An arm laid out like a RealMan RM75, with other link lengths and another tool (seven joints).
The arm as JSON. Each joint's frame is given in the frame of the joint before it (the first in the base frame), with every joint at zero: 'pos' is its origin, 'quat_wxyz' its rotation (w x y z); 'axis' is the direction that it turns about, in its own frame. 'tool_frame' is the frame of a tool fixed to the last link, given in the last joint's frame.
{
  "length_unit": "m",
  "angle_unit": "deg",
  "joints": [
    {
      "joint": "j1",
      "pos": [
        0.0,
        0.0,
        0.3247
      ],
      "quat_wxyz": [
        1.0,
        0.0,
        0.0,
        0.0
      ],
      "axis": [
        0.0,
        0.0,
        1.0
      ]
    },
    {
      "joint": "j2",
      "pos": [
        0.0,
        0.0,
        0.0
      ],
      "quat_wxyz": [
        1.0,
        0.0,
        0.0,
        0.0
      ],
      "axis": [
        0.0,
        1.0,
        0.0
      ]
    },
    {
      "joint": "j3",
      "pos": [
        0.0,
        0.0,
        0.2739
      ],
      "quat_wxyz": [
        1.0,
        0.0,
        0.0,
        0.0
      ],
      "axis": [
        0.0,
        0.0,
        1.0
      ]
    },
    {
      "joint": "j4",
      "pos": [
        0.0,
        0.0,
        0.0
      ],
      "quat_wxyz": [
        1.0,
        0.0,
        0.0,
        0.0
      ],
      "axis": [
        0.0,
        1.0,
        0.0
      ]
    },
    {
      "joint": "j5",
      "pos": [
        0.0,
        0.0,
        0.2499
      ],
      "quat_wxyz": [
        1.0,
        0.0,
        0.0,
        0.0
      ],
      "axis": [
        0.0,
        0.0,
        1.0
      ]
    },
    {
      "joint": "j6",
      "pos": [
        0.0,
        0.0,
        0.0
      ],
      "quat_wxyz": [
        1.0,
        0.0,
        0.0,
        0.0
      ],
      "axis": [
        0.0,
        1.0,
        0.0
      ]
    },
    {
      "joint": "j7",
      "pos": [
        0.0,
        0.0,
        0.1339
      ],
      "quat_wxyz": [
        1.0,
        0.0,
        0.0,
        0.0
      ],
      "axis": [
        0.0,
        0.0,
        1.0
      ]
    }
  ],
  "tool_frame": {
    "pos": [
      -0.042,
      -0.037,
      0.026
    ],
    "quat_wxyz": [
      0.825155,
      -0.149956,
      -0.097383,
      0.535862
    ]
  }
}
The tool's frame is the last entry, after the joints.
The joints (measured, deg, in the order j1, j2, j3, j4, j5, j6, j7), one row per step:
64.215 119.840 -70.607 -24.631 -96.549 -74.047 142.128
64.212 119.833 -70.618 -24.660 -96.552 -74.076 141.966
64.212 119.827 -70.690 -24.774 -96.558 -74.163 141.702
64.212 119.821 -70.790 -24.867 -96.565 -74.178 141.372
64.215 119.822 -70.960 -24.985 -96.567 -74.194 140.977
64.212 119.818 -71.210 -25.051 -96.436 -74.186 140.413
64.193 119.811 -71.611 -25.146 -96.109 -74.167 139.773
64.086 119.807 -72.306 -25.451 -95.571 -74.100 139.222
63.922 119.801 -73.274 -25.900 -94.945 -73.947 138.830
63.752 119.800 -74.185 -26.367 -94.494 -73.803 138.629
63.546 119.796 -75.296 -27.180 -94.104 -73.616 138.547
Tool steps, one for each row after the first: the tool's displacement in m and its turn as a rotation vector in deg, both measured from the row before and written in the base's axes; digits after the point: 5 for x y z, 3 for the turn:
-0.00026 0.00001 0.00015 0.052 0.002 0.188
-0.00081 -0.00014 0.00021 0.056 -0.013 0.408
-0.00068 -0.00001 0.00015 0.126 -0.050 0.439
-0.00088 -0.00015 0.00001 0.129 -0.087 0.556
-0.00091 -0.00022 -0.00010 0.163 -0.038 0.651
-0.00131 -0.00039 -0.00019 0.163 0.038 0.735
-0.00180 -0.00065 -0.00024 0.161 0.062 0.795
-0.00186 -0.00088 -0.00051 0.138 -0.039 0.785
-0.00143 -0.00096 -0.00064 0.072 -0.153 0.652
-0.00259 -0.00104 -0.00041 0.136 -0.262 0.902

